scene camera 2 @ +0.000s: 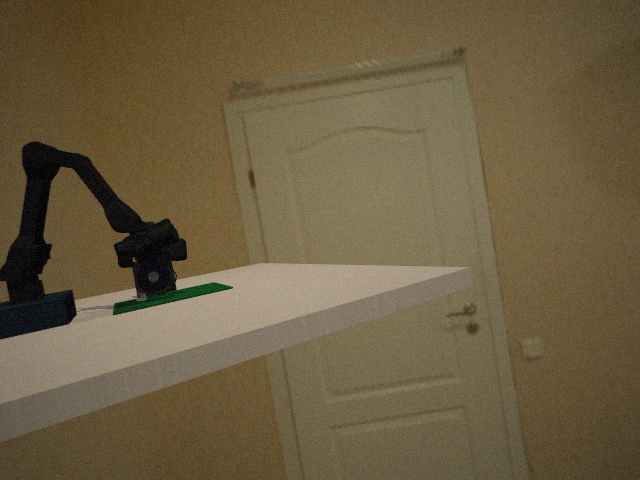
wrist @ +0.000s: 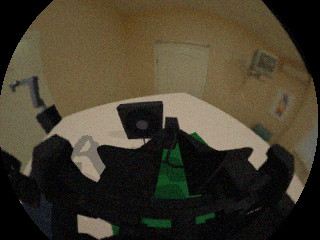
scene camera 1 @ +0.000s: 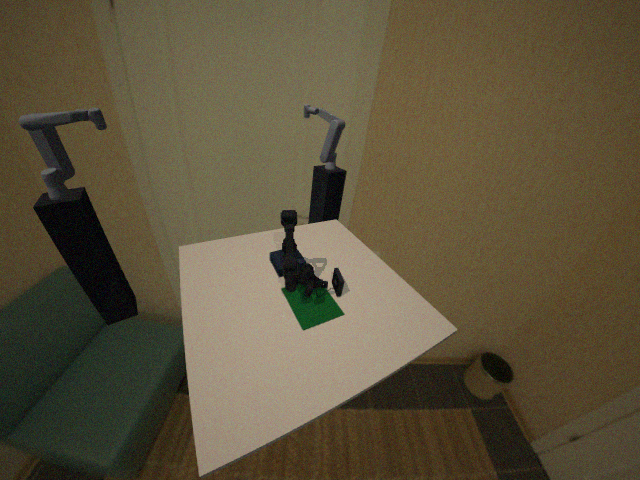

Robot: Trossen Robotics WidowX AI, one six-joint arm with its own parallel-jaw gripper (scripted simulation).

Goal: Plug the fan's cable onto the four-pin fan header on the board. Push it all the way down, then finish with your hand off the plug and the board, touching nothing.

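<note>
I can see my gripper point(scene camera 2: 163, 258), and the wrist view point(wrist: 171, 131) shows my gripper too. There is a black fan point(scene camera 2: 148, 278), which also appears in the wrist view point(wrist: 139, 120). Then I have a view of a green board point(scene camera 1: 309, 312), and that green board is visible in scene camera 2 point(scene camera 2: 131, 305) as well as in the wrist view point(wrist: 171, 185).
</note>
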